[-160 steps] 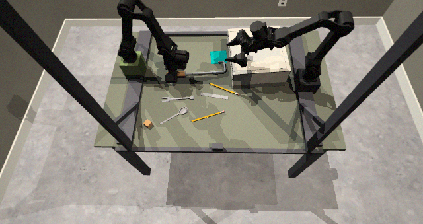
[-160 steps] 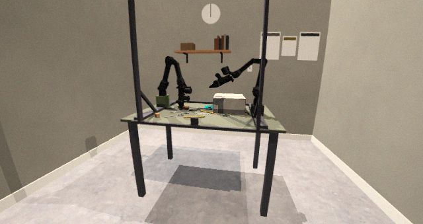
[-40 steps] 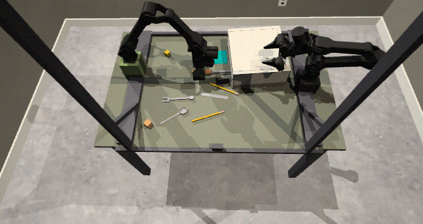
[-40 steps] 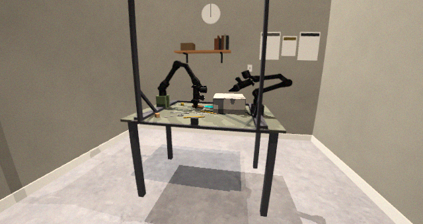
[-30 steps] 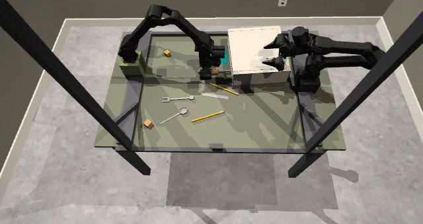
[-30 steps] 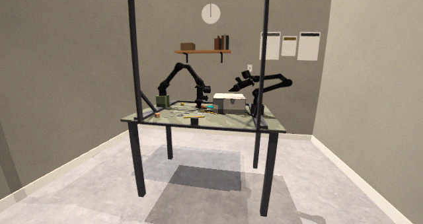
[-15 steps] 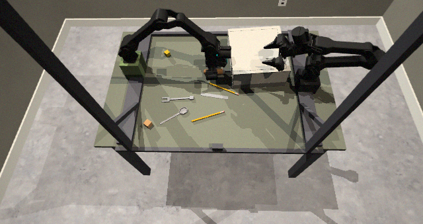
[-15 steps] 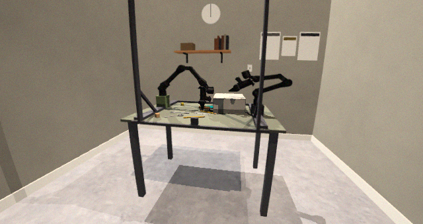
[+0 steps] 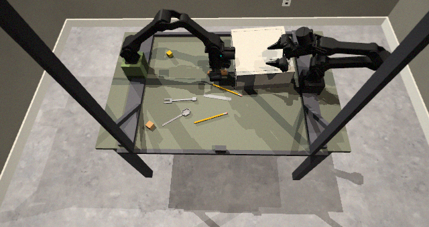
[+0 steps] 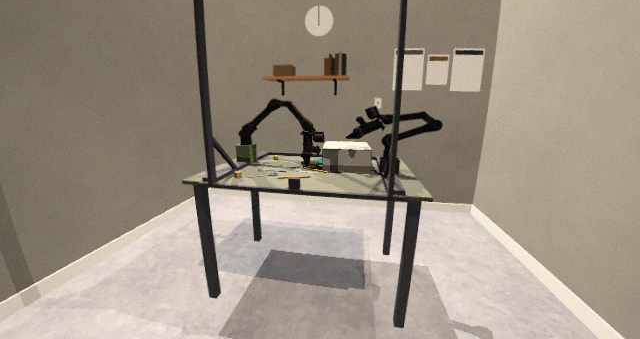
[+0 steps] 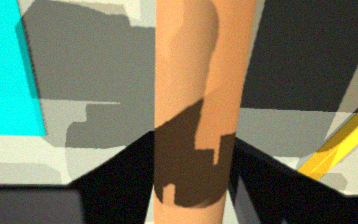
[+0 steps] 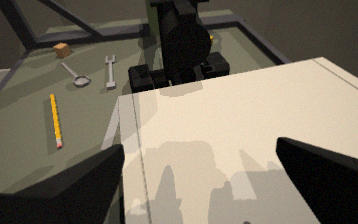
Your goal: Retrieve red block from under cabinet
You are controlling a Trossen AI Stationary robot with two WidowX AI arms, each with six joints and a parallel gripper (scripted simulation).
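My left gripper is now 12 cm short of the teal square, 4 cm above it and 2 cm to the left of it. The rest, counted from my left hand: fork 18 cm behind, 16 cm to the left, 3 cm below; then grey bar 14 cm behind, 4 cm below, 3 cm to the right; then red block 20 cm to the right, 14 cm ahead, 2 cm below.
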